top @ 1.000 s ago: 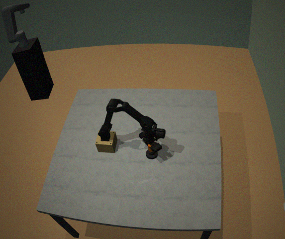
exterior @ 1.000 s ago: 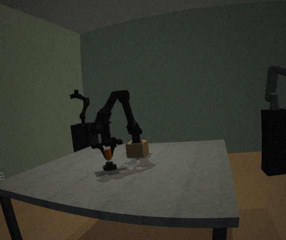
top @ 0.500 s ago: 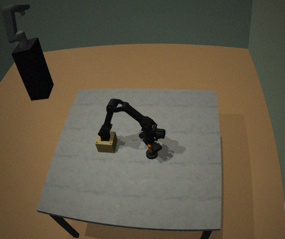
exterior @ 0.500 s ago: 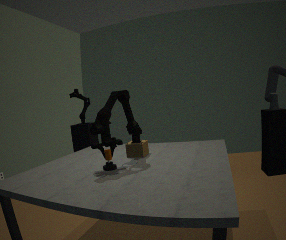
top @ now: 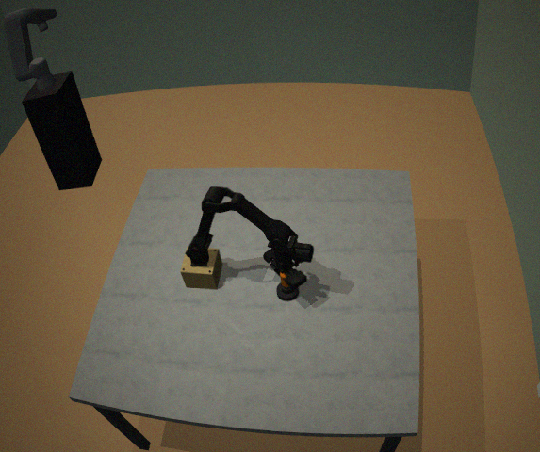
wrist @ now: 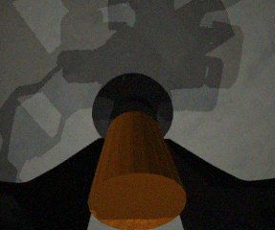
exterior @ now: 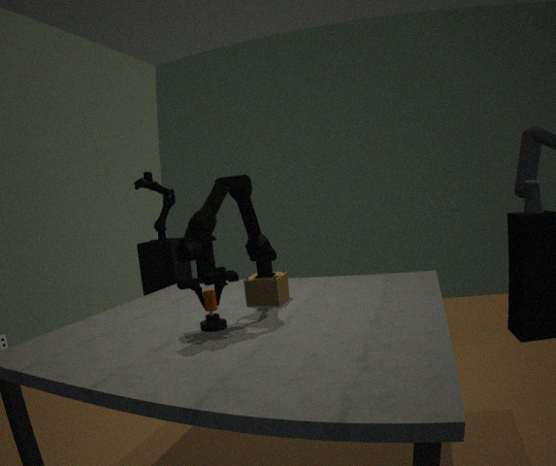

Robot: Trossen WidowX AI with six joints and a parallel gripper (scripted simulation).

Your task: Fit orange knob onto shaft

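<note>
Now: the orange knob 30 mm above my gripper tip. The rest, counted from my gripper tip: round pedestal 40 mm below.
</note>
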